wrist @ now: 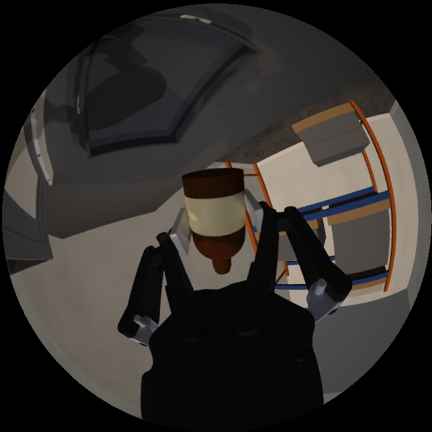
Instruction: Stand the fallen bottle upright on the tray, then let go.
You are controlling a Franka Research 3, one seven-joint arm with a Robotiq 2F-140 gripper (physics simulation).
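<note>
The brown bottle (pixel 216 215) with a cream label is in the middle of the wrist view, its flat base toward the top of the view and its neck toward the gripper's palm. My gripper (pixel 216 207) is shut on the bottle, with one pale fingertip pad on each side of the label. The dark tray (pixel 135 142) with a raised rim lies at the upper left, apart from the bottle. A dark shadow falls across the tray.
The tray lies on a dark grey table surface (pixel 215 105). A shelf rack (pixel 392 220) with orange posts and blue beams stands at the right and carries grey boxes (pixel 360 237). A pale rail (pixel 42 150) and a dark structure (pixel 22 225) show at the far left.
</note>
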